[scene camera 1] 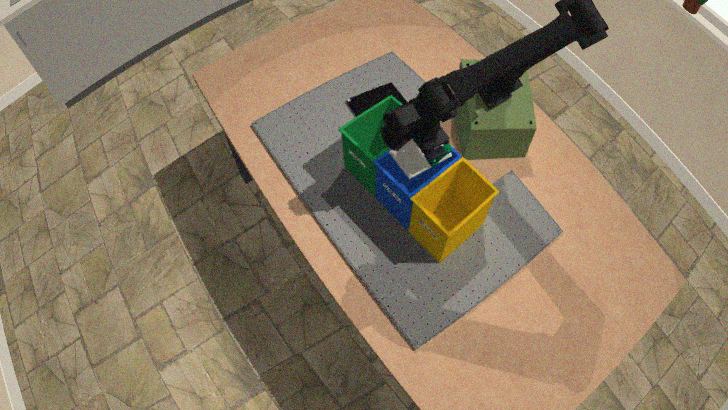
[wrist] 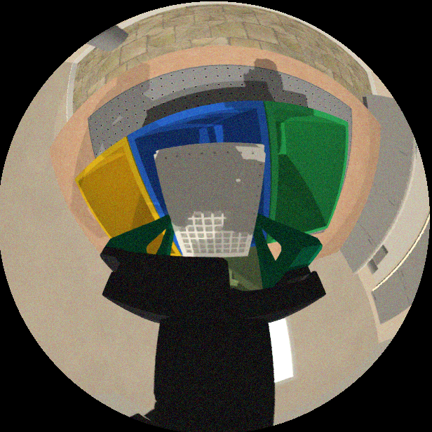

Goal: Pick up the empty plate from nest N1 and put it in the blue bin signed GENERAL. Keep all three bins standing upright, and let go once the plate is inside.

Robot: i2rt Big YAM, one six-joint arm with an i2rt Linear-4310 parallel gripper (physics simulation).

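Where they show: gripper, fingertip midpoint: [scene camera 1: 423, 152]; arm's base at its link origin: [scene camera 1: 489, 85].
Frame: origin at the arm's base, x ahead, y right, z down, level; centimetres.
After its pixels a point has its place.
Observation:
The grey-white plate [scene camera 1: 411, 159] @(y -10.8, x 33.0, z 0.8 cm) [wrist: 212, 185] has a grid of wells at its end nearest the gripper. My gripper [scene camera 1: 441, 155] [wrist: 213, 217] is shut on the plate, with a green finger on each side. The plate hangs over the opening of the blue bin [scene camera 1: 399, 206] @(y -15.4, x 38.5, z 11.9 cm) [wrist: 237, 129], and it looks tilted in the scene view. The blue bin stands upright between the green bin [scene camera 1: 356, 161] @(y 0.9, x 41.9, z 10.8 cm) [wrist: 312, 150] and the yellow bin [scene camera 1: 427, 229] @(y -25.1, x 36.5, z 9.3 cm) [wrist: 112, 190], which are upright too. The plate and arm hide part of the blue bin's inside. Nest N1 cannot be made out.
The bins stand side by side on a grey perforated board [scene camera 1: 433, 318] @(y -43.4, x 44.1, z 20.1 cm) [wrist: 200, 75]. A dark flat object [scene camera 1: 367, 100] @(y 24.2, x 26.1, z 19.0 cm) lies behind the green bin. A green box-shaped block [scene camera 1: 499, 142] @(y -11.3, x 2.1, z 12.7 cm) stands at the right of the arm's gripper end, under the arm.

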